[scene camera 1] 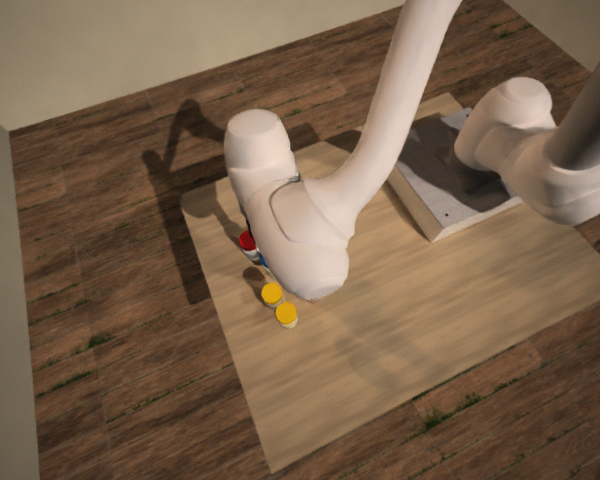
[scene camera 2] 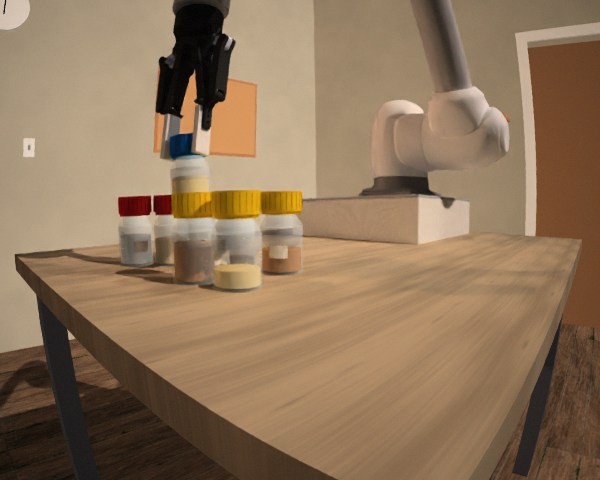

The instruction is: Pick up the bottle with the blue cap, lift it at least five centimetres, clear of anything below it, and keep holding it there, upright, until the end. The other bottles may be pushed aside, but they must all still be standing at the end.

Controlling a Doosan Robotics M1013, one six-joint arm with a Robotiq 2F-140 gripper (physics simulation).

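Frame: origin at the arm's base, x back, y up, z left, level; metres.
Seen in the pictures: gripper, fingertip midpoint: [scene camera 2: 183, 156]; arm's base, origin of the base link: [scene camera 1: 472, 163].
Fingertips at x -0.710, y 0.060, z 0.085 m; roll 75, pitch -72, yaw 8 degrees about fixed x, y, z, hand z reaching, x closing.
Note:
Pixels of each thing's top centre, then the offset from my fingertips to it. Level surfaces: height alone.
- bottle with the blue cap, middle of its top: [scene camera 2: 190, 135] dx +0.011, dy +0.030, dz -0.002 m
- yellow-capped bottle, middle of its top: [scene camera 2: 193, 192] [scene camera 1: 271, 292] dx -0.022, dy -0.051, dz +0.064 m
- red cap, middle of its top: [scene camera 2: 134, 196] [scene camera 1: 248, 239] dx -0.030, dy -0.051, dz -0.110 m
- wooden table, its level: dy -0.156 m
The bottle with the blue cap [scene camera 1: 264, 260] [scene camera 2: 190, 170] is raised and looks upright. In scene camera 2 its lower end is hidden behind a yellow-capped bottle [scene camera 2: 193, 257]; in scene camera 1 the arm hides most of it. My gripper [scene camera 2: 184, 147] is shut on its blue cap, one finger on each side. Two more yellow-capped bottles [scene camera 2: 236, 277] [scene camera 2: 282, 260] and two red-capped bottles [scene camera 2: 135, 245] [scene camera 2: 163, 245] stand on the table. In scene camera 1, one red cap [scene camera 1: 247, 240] and two yellow caps [scene camera 1: 272, 293] [scene camera 1: 286, 313] show.
The wooden table [scene camera 1: 400, 310] [scene camera 2: 350, 350] carries the grey base block [scene camera 1: 435, 231] [scene camera 2: 370, 217] of the arm. The standing bottles are close together, below and around the raised bottle in scene camera 2. The table's edge [scene camera 1: 212, 295] runs near them in scene camera 1.

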